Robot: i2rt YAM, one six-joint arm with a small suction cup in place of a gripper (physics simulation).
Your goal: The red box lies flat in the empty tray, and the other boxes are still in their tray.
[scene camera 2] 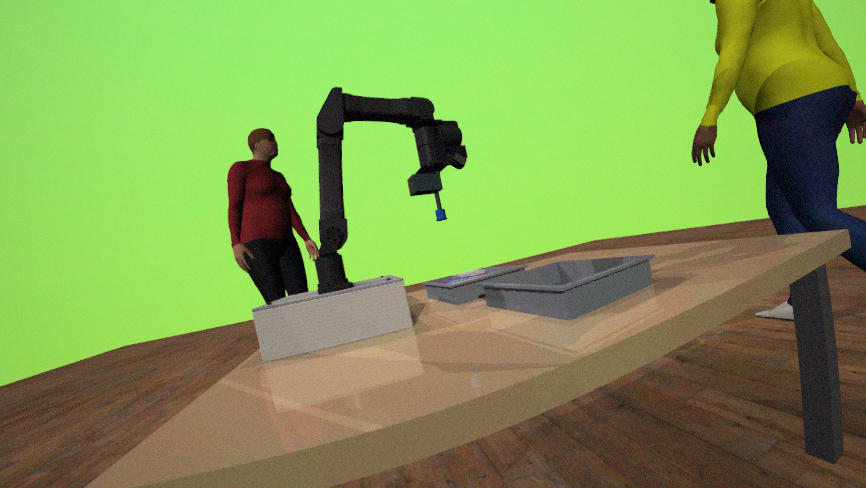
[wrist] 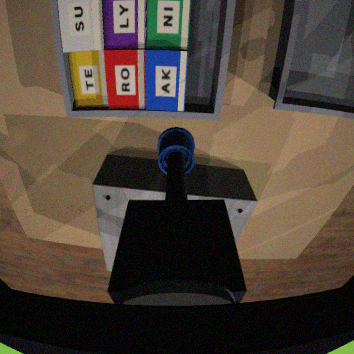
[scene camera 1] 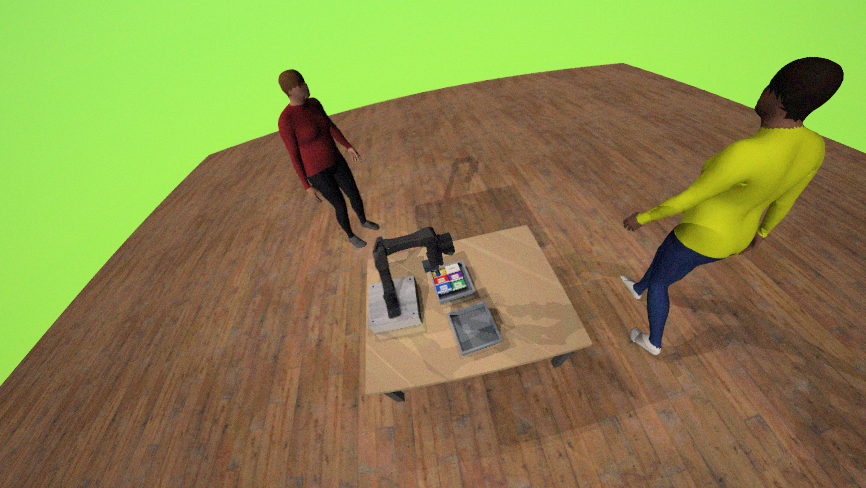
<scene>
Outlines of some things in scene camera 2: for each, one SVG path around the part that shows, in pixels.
My suction cup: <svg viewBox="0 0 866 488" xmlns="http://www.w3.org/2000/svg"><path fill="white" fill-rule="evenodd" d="M430 143L419 147L420 150L417 150L421 168L415 174L412 174L407 182L410 196L435 195L437 210L435 211L436 221L443 221L447 217L445 209L442 209L439 191L443 189L440 172L450 165L450 161L435 161L432 145L435 144Z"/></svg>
A tray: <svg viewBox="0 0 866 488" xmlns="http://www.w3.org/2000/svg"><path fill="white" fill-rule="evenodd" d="M655 254L557 261L479 283L478 286L484 287L488 307L570 321L653 284L649 259L654 258Z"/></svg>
A tray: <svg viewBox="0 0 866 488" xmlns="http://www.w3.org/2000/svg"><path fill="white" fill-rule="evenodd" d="M529 265L483 267L479 269L485 269L485 273L495 274L456 284L439 283L453 279L451 275L422 282L422 284L426 286L428 298L459 305L485 297L484 287L478 286L479 283L525 271L525 268L529 267Z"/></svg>
</scene>
